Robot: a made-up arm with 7 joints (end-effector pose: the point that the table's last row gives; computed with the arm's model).
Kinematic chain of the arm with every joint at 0, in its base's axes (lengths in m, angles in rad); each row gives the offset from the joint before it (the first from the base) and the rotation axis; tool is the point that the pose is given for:
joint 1: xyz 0 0 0.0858 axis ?
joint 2: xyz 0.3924 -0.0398 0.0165 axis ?
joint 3: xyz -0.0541 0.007 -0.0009 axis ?
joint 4: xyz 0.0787 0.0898 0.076 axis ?
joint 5: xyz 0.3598 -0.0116 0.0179 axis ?
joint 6: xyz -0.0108 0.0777 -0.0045 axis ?
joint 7: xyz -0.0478 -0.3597 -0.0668 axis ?
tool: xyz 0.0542 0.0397 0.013
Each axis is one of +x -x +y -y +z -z.
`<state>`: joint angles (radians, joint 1 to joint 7).
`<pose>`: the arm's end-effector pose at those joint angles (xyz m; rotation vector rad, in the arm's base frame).
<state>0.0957 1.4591 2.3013 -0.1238 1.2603 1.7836 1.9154</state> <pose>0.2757 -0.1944 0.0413 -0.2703 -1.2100 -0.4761</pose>
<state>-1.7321 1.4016 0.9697 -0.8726 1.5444 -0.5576 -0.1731</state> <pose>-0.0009 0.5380 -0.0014 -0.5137 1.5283 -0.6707</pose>
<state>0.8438 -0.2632 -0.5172 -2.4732 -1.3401 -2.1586 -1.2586</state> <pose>0.8690 -0.3956 0.0824 0.1372 2.4448 1.8711</pose>
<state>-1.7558 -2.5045 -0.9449 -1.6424 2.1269 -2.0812 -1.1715</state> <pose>0.0903 0.4075 -0.1410 2.6230 1.5547 0.0202</pose>
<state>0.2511 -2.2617 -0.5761 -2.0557 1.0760 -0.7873 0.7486</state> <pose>0.3252 -0.3707 -0.0552 -0.9591 -0.6132 -1.9913</pose>
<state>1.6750 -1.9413 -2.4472 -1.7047 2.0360 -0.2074 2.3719</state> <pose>0.1951 -0.1685 -0.0135 2.4792 -0.3506 -0.3213</pose>
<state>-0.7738 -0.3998 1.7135 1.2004 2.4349 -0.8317 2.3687</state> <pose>0.5331 0.0666 0.0149 -0.2436 1.4829 -0.2616</pose>
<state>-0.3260 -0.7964 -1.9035 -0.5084 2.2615 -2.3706 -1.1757</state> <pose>0.0660 0.1948 0.0608 -1.9994 -1.4576 1.6733</pose>
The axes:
joint 1: -z
joint 2: +x
joint 3: -z
joint 4: -x
joint 5: -z
joint 6: +y
joint 7: -z

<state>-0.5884 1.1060 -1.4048 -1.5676 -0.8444 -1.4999 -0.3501</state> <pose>0.1280 0.4464 0.6574 -2.8130 -0.1681 0.3182</pose>
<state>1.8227 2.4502 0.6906 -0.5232 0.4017 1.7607 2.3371</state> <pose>0.1124 -0.4354 -0.0951 1.3812 1.1279 0.0616</pose>
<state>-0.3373 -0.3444 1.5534 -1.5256 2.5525 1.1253 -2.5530</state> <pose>0.4193 -0.1272 0.5684 1.3109 -2.2350 -0.9363</pose>
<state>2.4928 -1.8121 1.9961 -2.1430 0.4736 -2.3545 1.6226</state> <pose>-0.4352 -0.1189 0.5208 -0.2783 -2.6527 1.4350</pose>
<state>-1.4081 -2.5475 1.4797 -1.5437 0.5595 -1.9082 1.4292</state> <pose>0.0047 0.4209 0.4577 -2.7612 0.4408 -0.6156</pose>
